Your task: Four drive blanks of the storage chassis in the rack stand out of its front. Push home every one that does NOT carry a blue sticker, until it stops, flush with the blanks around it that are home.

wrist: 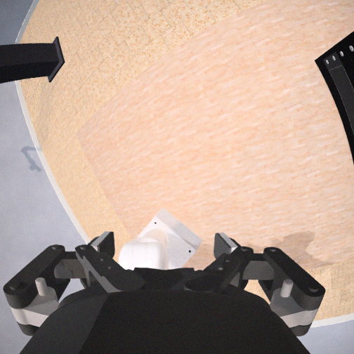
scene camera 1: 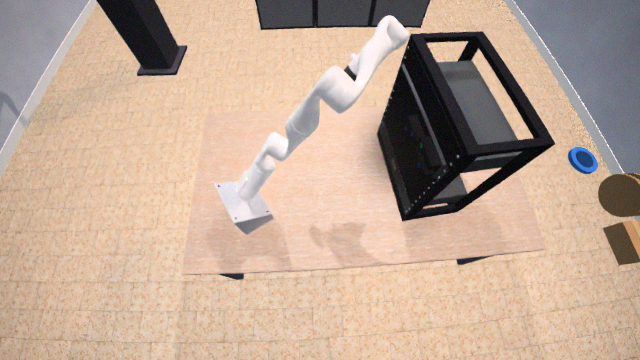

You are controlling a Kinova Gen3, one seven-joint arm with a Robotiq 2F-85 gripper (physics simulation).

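Where they show: arm's base, origin of its link: (scene camera 1: pixel 246 191).
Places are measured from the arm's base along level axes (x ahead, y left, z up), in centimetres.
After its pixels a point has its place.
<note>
The black rack (scene camera 1: pixel 446 97) @(x 70.6, y 11.0, z 51.5 cm) (wrist: pixel 344 82) stands on the right part of the table; a corner of it shows at the right edge of the wrist view. The dark storage chassis (scene camera 1: pixel 431 150) @(x 68.1, y -0.9, z 40.3 cm) sits inside the rack. Small blue spots and one green spot (scene camera 1: pixel 421 146) @(x 65.7, y 1.3, z 39.0 cm) show on its front, but the individual drive blanks, their stickers and how far they stand out are too small and dark to tell. My gripper (wrist: pixel 163 243) is open and empty, high above the table and away from the rack's front. In the scene view it is mostly hidden behind the arm.
The arm's base plate (scene camera 1: pixel 235 200) @(x -2.5, y -6.4, z 5.2 cm) (wrist: pixel 182 240) stands on the left part of the table (scene camera 1: pixel 310 195) @(x 28.7, y 3.4, z -11.1 cm) (wrist: pixel 200 125). The upper arm reaches beside the rack's top left corner. A black column (scene camera 1: pixel 150 40) (wrist: pixel 25 62), dark cabinets (scene camera 1: pixel 342 14) and a blue ring (scene camera 1: pixel 573 159) are beyond the table.
</note>
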